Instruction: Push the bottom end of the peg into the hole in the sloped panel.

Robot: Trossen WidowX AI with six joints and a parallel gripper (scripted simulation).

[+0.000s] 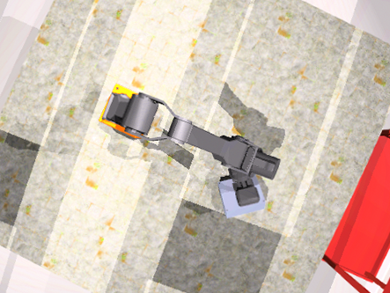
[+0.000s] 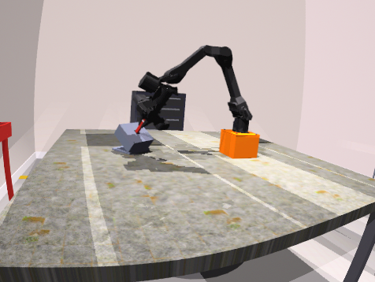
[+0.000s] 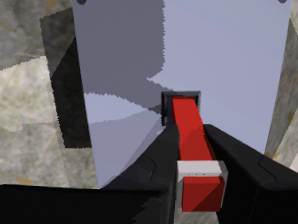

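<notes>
My gripper tip is 20 mm short of the panel, 20 mm to the left of it and 50 mm above it. Also, from my gripper tip: red square peg (10 mm behind, 10 mm to the left, 10 mm above).
</notes>
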